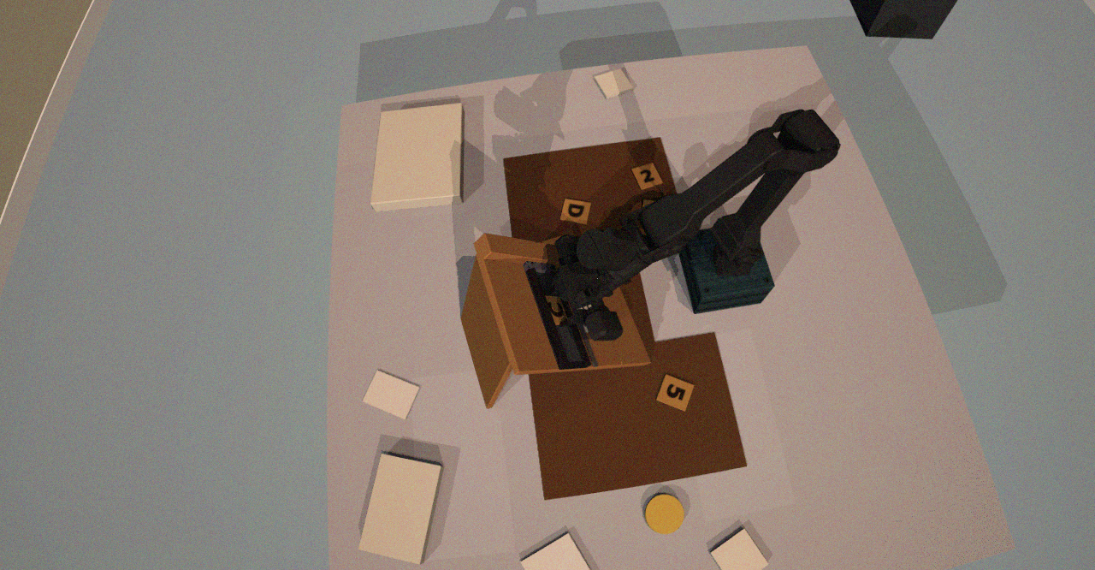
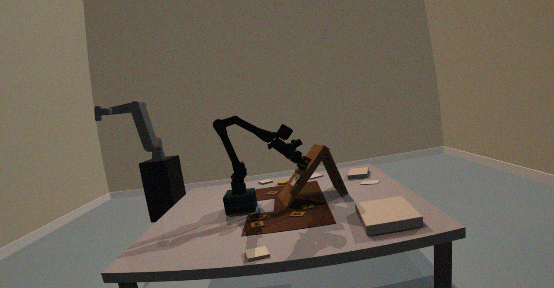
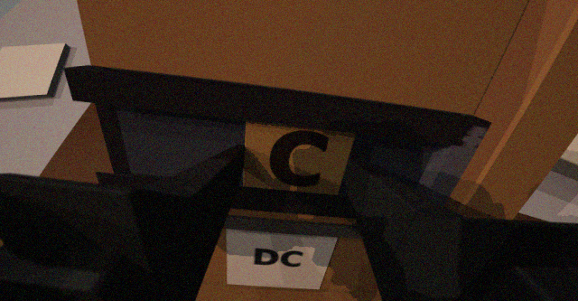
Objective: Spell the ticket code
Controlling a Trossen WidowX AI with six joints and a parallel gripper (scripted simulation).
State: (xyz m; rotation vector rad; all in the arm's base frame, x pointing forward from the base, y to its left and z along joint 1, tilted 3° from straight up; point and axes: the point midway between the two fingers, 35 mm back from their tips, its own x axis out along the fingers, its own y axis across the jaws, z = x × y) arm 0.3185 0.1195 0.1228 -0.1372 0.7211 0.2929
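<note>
The white ticket lies 70 mm below my gripper tip, 60 mm behind it and 20 mm to the right of it. Round my gripper tip: brown mat (170 mm below, 150 mm behind, 100 mm to the right); cream box (460 mm to the right, 330 mm ahead, 150 mm below).
</note>
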